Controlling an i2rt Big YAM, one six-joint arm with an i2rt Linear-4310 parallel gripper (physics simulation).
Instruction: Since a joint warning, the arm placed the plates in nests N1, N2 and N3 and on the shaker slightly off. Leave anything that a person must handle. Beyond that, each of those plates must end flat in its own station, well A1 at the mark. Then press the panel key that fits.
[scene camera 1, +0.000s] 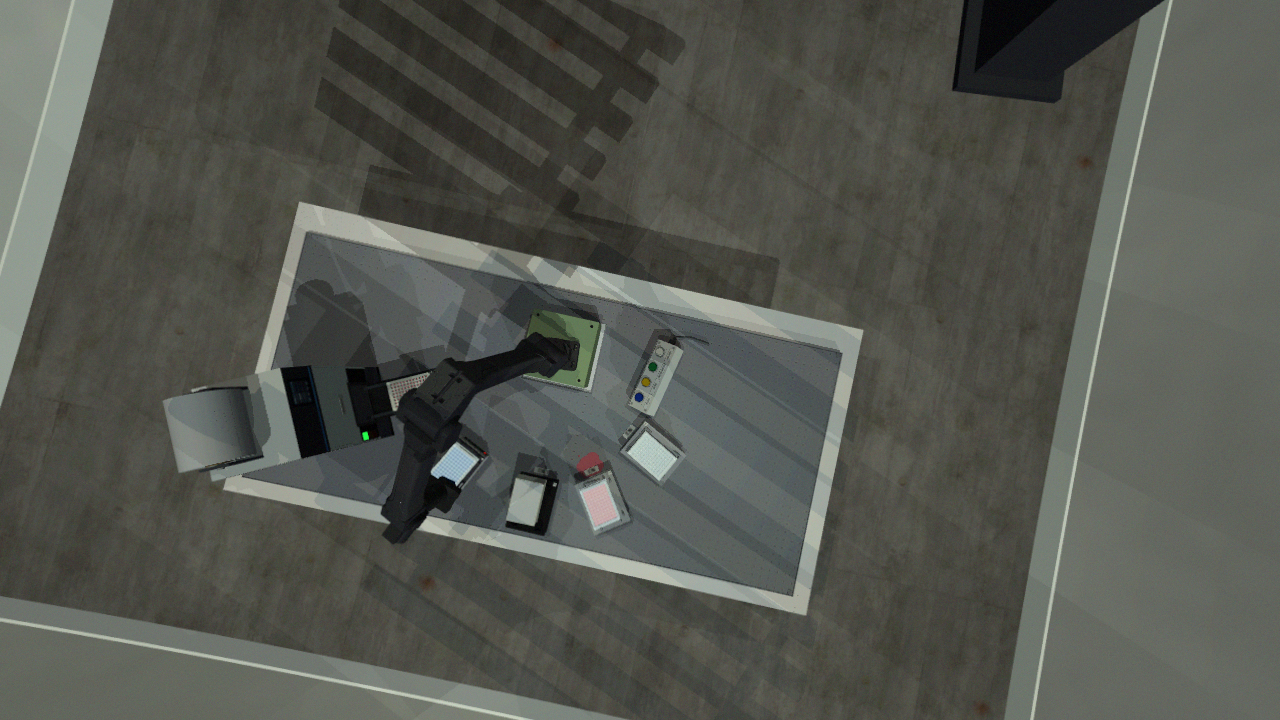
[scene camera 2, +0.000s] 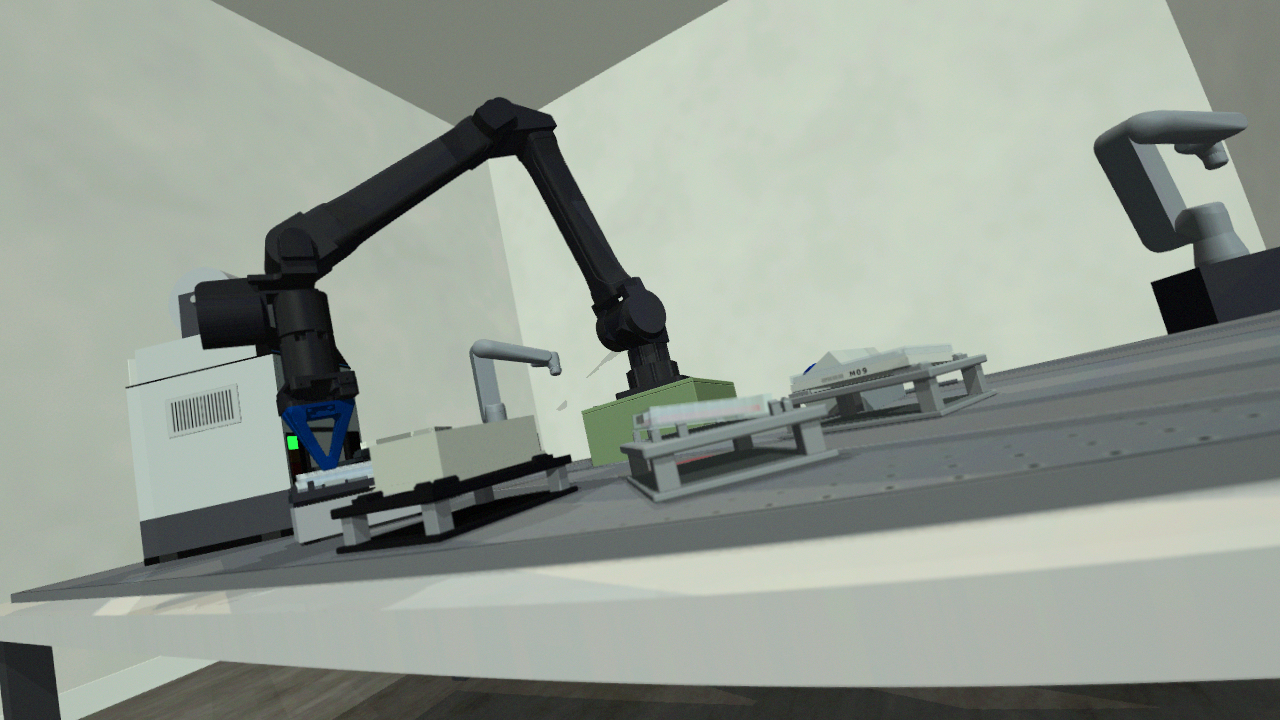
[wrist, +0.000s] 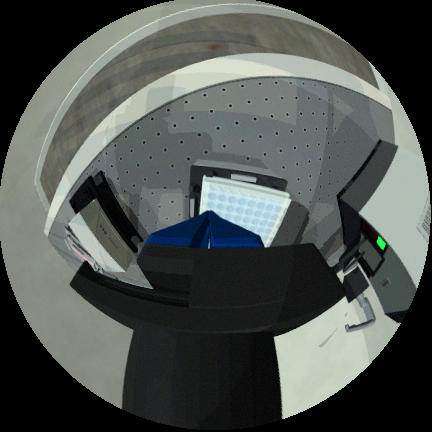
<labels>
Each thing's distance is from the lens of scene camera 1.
gripper (scene camera 1: 453, 483): 140 cm
pale blue well plate (scene camera 1: 458, 461): 138 cm
</labels>
